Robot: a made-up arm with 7 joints. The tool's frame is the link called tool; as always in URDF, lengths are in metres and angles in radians. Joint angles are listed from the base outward. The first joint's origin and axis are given. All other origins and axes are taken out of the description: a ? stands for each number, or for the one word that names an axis. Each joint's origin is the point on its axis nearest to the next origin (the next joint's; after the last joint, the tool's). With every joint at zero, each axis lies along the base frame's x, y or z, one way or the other. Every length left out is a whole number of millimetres.
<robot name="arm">
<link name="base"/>
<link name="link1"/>
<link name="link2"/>
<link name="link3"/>
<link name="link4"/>
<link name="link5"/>
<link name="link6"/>
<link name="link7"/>
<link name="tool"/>
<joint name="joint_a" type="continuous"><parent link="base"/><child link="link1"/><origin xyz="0.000 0.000 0.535" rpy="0.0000 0.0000 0.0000"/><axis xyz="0 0 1"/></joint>
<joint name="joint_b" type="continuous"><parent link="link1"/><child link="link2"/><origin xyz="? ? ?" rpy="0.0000 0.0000 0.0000"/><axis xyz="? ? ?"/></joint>
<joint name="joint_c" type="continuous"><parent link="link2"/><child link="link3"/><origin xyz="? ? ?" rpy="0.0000 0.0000 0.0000"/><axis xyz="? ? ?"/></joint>
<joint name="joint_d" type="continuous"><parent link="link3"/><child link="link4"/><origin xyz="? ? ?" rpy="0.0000 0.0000 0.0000"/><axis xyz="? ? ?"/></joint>
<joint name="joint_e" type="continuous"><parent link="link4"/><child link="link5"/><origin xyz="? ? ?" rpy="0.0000 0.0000 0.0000"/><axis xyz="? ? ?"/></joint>
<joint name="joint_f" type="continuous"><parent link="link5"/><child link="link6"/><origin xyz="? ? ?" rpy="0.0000 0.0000 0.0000"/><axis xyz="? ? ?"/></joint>
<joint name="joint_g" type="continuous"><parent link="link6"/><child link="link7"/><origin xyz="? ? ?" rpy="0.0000 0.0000 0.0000"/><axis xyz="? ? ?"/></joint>
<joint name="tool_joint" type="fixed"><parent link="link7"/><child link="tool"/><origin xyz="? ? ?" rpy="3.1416 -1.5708 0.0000"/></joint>
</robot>
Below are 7 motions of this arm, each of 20 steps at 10 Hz.
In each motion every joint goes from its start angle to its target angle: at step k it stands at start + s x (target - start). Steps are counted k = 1, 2, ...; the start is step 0. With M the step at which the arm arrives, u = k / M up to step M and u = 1 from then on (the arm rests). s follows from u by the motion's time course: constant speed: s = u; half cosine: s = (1 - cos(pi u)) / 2; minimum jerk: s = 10 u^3 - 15 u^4 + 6 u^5.
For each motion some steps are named. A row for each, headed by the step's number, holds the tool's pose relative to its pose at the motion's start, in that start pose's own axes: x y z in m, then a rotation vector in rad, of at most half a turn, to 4 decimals.
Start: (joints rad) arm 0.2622 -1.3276 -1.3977 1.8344 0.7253 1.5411 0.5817
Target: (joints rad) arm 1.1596 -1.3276 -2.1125 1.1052 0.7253 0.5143 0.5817
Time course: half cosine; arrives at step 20
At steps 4, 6, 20:
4: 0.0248 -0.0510 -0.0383 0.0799 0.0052 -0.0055
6: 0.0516 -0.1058 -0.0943 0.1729 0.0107 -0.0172
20: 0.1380 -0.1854 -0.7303 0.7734 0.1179 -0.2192

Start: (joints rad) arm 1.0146 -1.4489 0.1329 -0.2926 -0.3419 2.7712 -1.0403
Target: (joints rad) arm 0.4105 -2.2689 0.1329 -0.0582 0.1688 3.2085 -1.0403
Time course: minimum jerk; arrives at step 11
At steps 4, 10, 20:
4: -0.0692 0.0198 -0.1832 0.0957 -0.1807 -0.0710
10: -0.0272 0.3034 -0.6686 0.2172 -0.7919 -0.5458
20: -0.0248 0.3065 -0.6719 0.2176 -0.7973 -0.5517

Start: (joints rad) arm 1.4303 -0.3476 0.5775 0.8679 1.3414 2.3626 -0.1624
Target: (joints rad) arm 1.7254 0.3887 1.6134 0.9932 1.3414 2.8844 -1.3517
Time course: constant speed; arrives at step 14
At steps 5, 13, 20:
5: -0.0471 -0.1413 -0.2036 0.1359 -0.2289 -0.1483
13: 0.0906 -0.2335 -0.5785 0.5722 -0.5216 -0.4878
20: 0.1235 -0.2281 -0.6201 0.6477 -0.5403 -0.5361

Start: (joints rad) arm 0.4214 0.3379 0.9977 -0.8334 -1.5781 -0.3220 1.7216
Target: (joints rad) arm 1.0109 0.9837 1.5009 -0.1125 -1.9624 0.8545 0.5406
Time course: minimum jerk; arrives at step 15
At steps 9, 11, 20:
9: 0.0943 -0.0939 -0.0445 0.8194 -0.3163 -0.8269
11: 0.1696 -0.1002 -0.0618 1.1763 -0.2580 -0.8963
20: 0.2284 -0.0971 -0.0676 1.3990 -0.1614 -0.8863

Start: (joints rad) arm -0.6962 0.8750 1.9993 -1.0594 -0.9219 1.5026 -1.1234
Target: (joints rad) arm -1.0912 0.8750 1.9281 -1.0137 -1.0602 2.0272 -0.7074
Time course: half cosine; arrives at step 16
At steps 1, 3, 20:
1: 0.0020 -0.0014 -0.0010 -0.0029 0.0053 -0.0001
3: 0.0168 -0.0125 -0.0089 -0.0243 0.0472 -0.0007
20: 0.1484 -0.1694 -0.1436 -0.1221 0.6841 0.0772

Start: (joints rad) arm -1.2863 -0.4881 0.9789 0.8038 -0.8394 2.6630 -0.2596
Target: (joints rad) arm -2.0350 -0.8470 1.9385 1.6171 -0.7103 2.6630 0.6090
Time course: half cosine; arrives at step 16
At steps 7, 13, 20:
7: -0.0272 0.0042 -0.0944 -0.1636 -0.1803 0.6281
13: 0.0406 0.0211 -0.1588 -0.3916 -0.1189 1.3749
20: 0.0611 0.0246 -0.1629 -0.4094 -0.0820 1.4888

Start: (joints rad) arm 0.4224 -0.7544 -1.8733 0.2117 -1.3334 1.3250 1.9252
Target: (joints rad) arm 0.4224 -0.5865 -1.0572 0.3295 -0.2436 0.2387 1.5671
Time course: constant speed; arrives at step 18
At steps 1, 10, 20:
1: 0.0113 0.0104 0.0101 -0.0709 -0.0147 0.0804
10: 0.0433 0.1450 0.0911 -0.6963 -0.4589 0.6994
20: -0.0333 0.2230 0.1126 -0.9624 -1.2967 1.0479

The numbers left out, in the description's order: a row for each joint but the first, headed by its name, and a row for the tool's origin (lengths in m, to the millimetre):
joint_b: xyz 0.000 -0.089 0.000, axis 0 -1 0
joint_c: xyz 0.000 0.000 0.376, axis 0 0 1
joint_d: xyz 0.012 0.049 0.000, axis 0 1 0
joint_e: xyz -0.024 0.000 0.371, axis 0 0 1
joint_f: xyz 0.000 -0.084 0.000, axis 0 -1 0
joint_g: xyz 0.013 0.000 0.094, axis 1 0 0
tool: xyz 0.000 0.000 0.000

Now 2 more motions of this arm.
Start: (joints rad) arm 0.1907 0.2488 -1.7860 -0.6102 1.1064 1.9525 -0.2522
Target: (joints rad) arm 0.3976 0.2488 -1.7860 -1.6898 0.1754 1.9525 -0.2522
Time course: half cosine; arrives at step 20
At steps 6, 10, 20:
6: 0.0696 -0.0624 0.0046 0.1730 0.1837 -0.0852
10: 0.1765 -0.1388 -0.0310 0.3553 0.4942 -0.2284
20: 0.3259 -0.2190 -0.1920 0.4582 1.1080 -0.5164

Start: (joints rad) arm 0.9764 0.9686 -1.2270 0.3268 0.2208 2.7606 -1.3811
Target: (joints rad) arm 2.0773 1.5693 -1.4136 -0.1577 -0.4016 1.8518 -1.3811
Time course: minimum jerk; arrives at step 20
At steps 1, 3, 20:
1: -0.0006 0.0000 -0.0001 0.0010 -0.0006 -0.0007
3: -0.0145 0.0011 -0.0028 0.0227 -0.0133 -0.0169
20: -0.4170 0.1605 -0.3918 1.2789 -0.5560 -0.7926

